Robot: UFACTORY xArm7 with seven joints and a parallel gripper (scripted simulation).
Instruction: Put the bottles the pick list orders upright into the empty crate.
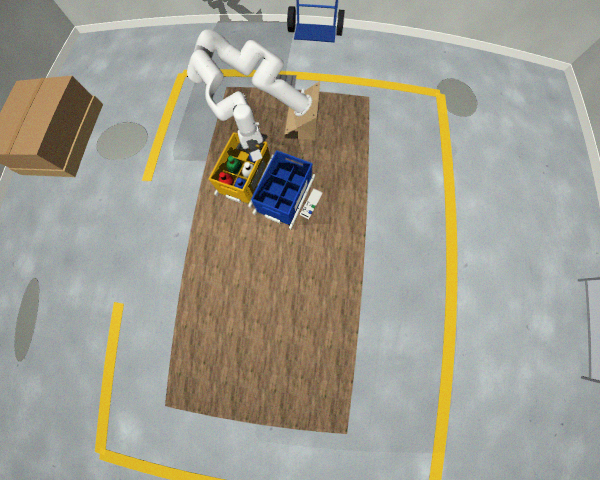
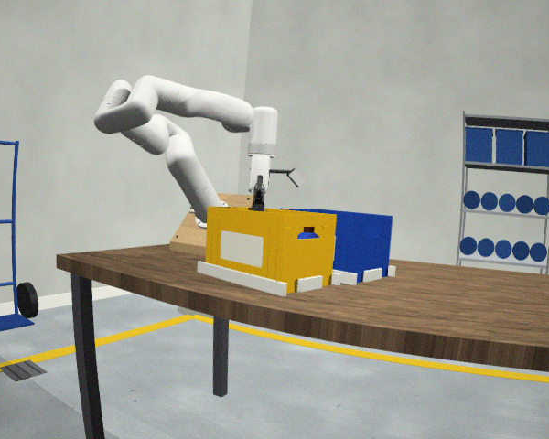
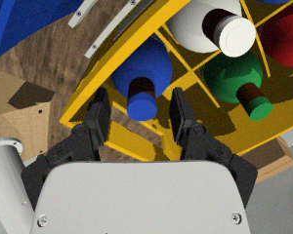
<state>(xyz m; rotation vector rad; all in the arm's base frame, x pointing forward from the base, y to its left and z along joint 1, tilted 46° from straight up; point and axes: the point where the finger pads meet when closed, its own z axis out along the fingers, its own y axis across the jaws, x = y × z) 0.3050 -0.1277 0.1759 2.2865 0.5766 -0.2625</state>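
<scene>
The white-label bottle is 90 mm ahead of my hand, 80 mm below it and 20 mm to the right of it. The rest, counted from my hand: green-label bottle 110 mm to the right, 80 mm below, 60 mm ahead; blue-label bottle 170 mm ahead, 80 mm below, 50 mm to the right; yellow crate 80 mm below, 70 mm to the right, 70 mm ahead.
</scene>
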